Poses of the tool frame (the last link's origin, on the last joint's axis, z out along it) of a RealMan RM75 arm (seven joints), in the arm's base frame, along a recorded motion.
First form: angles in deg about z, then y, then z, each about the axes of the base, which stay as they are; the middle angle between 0 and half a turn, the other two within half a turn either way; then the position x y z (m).
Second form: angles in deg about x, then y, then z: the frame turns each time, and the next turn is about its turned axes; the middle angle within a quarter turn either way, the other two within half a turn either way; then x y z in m. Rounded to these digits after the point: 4 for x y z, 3 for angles.
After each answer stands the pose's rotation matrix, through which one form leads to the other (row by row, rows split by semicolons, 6 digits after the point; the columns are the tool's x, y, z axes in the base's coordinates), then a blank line. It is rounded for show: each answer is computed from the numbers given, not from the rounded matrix.
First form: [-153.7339 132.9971 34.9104 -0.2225 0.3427 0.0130]
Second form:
[-148.460 36.854 -19.395 -0.2225 0.3427 0.0130]
0.754762 0.265717 0.599773; -0.012919 -0.908093 0.418570; 0.655871 -0.323669 -0.681961

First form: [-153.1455 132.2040 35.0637 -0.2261 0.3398 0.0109]
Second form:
[-147.646 37.324 -19.401 -0.2261 0.3398 0.0109]
0.750068 0.264148 0.606320; -0.025439 -0.904575 0.425556; 0.660872 -0.334620 -0.671772

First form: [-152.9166 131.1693 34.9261 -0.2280 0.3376 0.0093]
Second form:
[-146.788 38.111 -19.606 -0.2280 0.3376 0.0093]
0.741200 0.264011 0.617188; -0.037731 -0.901575 0.430974; 0.670223 -0.342725 -0.658286

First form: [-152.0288 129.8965 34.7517 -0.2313 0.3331 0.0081]
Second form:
[-145.713 39.077 -19.275 -0.2313 0.3331 0.0081]
0.732790 0.256258 0.630358; -0.062464 -0.897133 0.437323; 0.677582 -0.359840 -0.641403

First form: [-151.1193 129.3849 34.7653 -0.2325 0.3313 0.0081]
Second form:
[-145.217 39.415 -18.687 -0.2325 0.3313 0.0081]
0.731837 0.247535 0.634934; -0.079954 -0.894076 0.440721; 0.676773 -0.373301 -0.634527

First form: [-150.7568 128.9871 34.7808 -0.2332 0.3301 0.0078]
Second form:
[-144.825 39.674 -18.584 -0.2332 0.3301 0.0078]
0.729555 0.245300 0.638418; -0.088090 -0.891987 0.443395; 0.678225 -0.379719 -0.629145

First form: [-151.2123 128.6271 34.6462 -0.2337 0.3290 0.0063]
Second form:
[-144.569 39.993 -19.119 -0.2337 0.3290 0.0063]
0.723859 0.250935 0.642697; -0.085144 -0.891906 0.444132; 0.684674 -0.376211 -0.624249

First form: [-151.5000 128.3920 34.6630 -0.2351 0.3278 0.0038]
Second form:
[-144.330 40.141 -19.572 -0.2351 0.3278 0.0038]
0.720293 0.256088 0.644668; -0.082058 -0.891377 0.445774; 0.688799 -0.373988 -0.621038

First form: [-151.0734 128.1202 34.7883 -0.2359 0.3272 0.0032]
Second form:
[-143.978 40.249 -19.450 -0.2359 0.3272 0.0032]
0.719694 0.254145 0.646104; -0.088973 -0.889163 0.448858; 0.688567 -0.380526 -0.617313

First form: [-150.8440 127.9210 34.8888 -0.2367 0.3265 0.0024]
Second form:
[-143.714 40.321 -19.453 -0.2367 0.3265 0.0024]
0.718905 0.253915 0.647072; -0.092636 -0.887594 0.451216; 0.688908 -0.384323 -0.614574

